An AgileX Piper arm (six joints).
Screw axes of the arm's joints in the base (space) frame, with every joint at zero. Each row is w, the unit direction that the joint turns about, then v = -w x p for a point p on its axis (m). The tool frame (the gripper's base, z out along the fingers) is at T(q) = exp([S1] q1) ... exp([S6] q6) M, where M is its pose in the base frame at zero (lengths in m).
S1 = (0, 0, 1, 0, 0, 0)
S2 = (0, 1, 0, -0.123, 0, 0)
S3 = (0, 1, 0, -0.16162, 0, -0.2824)
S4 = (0.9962, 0, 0.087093, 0, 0.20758, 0)
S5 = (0, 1, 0, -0.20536, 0, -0.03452)
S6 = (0.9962, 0, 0.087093, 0, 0.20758, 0)
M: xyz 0.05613 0 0.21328 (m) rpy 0 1.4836 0 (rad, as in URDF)
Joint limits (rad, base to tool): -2.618..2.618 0..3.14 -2.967..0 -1.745..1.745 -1.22..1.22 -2.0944..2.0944
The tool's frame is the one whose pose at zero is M.
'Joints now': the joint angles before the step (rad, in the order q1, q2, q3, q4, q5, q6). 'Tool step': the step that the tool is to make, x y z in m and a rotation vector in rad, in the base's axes. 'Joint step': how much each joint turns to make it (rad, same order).
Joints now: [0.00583, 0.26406, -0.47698, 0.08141, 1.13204, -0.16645]
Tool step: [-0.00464, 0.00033, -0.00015, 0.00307, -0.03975, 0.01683]
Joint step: [0.02404, -0.03779, 0.00607, -0.00328, -0.00865, 0.00766]
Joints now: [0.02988, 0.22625, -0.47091, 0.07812, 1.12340, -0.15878]
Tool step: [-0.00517, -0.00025, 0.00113, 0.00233, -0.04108, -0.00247]
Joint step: [0.00009, -0.03843, 0.00000, -0.00108, -0.00291, 0.00285]
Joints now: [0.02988, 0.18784, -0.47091, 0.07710, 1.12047, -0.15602]
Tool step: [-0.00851, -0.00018, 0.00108, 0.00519, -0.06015, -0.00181]
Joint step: [0.00008, -0.06050, 0.00001, 0.00090, -0.00003, 0.00341]
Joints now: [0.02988, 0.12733, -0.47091, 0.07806, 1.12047, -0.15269]
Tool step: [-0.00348, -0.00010, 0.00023, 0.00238, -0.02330, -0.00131]
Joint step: [-0.00002, -0.02431, 0.00000, 0.00002, 0.00080, 0.00217]
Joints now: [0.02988, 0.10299, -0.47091, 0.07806, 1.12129, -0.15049]
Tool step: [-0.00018, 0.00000, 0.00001, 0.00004, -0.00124, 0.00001]
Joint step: [-0.00007, -0.00127, 0.00000, 0.00007, 0.00003, -0.00008]
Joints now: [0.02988, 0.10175, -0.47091, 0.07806, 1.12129, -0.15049]
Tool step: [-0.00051, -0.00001, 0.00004, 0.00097, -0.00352, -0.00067]
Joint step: [-0.00008, -0.00360, -0.00002, 0.00007, 0.00000, 0.00101]
